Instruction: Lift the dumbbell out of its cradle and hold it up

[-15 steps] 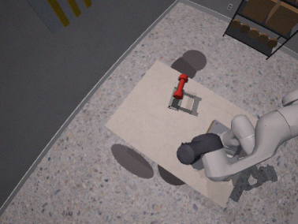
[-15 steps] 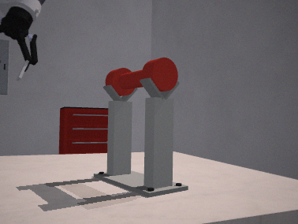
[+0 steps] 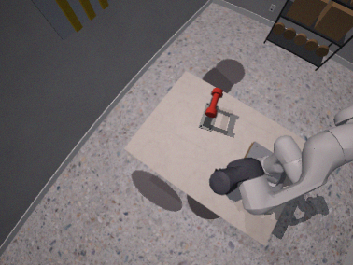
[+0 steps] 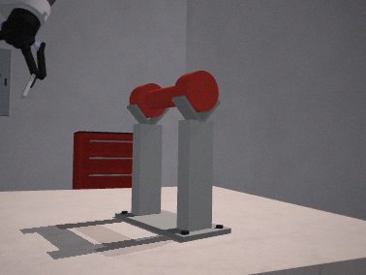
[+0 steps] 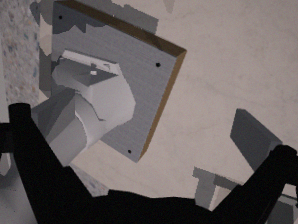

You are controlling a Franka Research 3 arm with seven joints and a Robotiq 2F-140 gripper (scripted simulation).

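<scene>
Right now my hand is 35 cm to the left of the dumbbell, 32 cm short of it and 6 cm above it.
</scene>
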